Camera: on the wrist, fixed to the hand. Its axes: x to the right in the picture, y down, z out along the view.
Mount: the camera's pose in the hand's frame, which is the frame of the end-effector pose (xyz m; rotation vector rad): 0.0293 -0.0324 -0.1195 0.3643 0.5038 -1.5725
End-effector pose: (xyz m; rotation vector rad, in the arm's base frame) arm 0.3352 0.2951 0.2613 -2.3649 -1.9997 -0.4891
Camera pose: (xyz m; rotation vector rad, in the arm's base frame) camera 0.2804 0.3050 0.3757 -0.0609 -2.7824 -0.4892
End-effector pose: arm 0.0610 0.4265 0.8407 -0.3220 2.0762 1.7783
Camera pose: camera 0.0313 0.3058 0.8136 -1.7555 1.3927 0.3532
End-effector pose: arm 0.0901 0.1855 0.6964 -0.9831 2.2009 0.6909
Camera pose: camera 0.0612 0.0732 0.7487 -2.2597 1.0972 -0.7052
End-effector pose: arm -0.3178 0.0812 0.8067 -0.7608 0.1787 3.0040
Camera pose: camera -0.2851 0.0992 0.6851 -0.9207 0.0617 1.2523
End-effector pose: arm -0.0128 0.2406 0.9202 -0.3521 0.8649 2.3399
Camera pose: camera -0.0110 0.1945 0.8016 -1.0064 0.7275 0.6323
